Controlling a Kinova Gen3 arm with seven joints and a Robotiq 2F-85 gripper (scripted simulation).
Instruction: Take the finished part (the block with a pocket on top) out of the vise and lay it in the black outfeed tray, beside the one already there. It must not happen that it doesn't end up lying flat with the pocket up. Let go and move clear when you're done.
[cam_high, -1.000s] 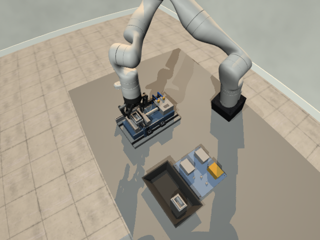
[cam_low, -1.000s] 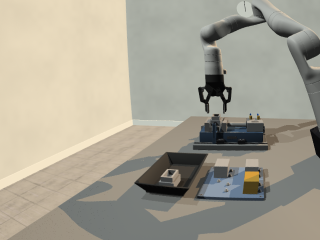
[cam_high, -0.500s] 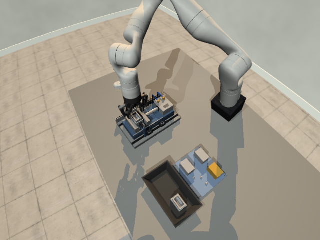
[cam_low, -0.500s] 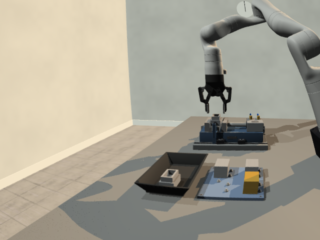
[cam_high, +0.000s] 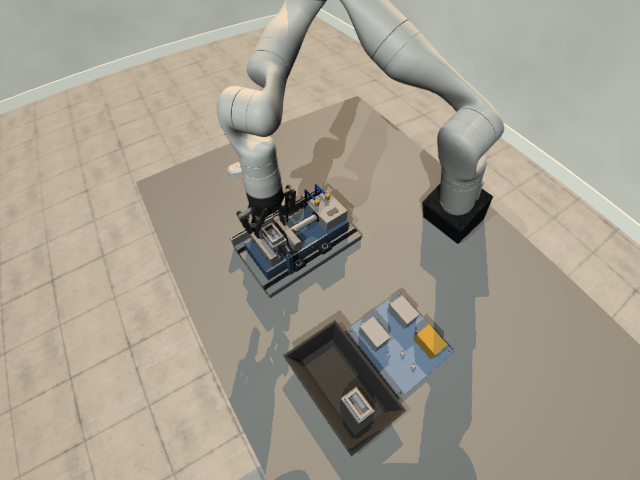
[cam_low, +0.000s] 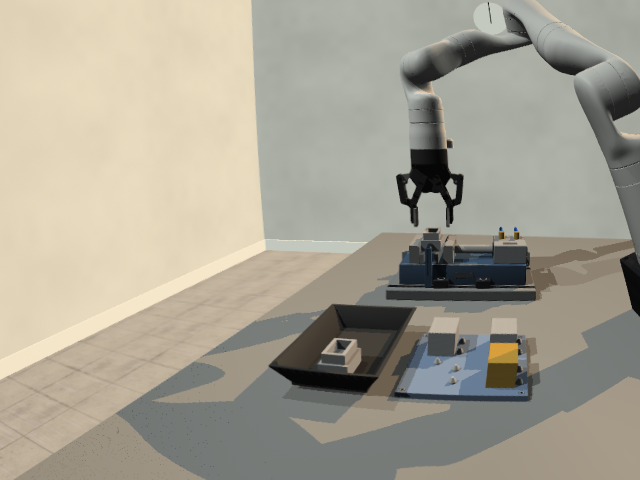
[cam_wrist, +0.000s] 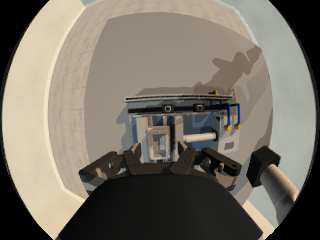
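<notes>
Now: the blue vise 100 mm below my hand, 70 mm behind it and 10 mm to the right of it. Round my hand: light blue fixture plate 340 mm to the left, 170 mm behind, 130 mm below; orange block 370 mm to the left, 230 mm behind, 110 mm below.
</notes>
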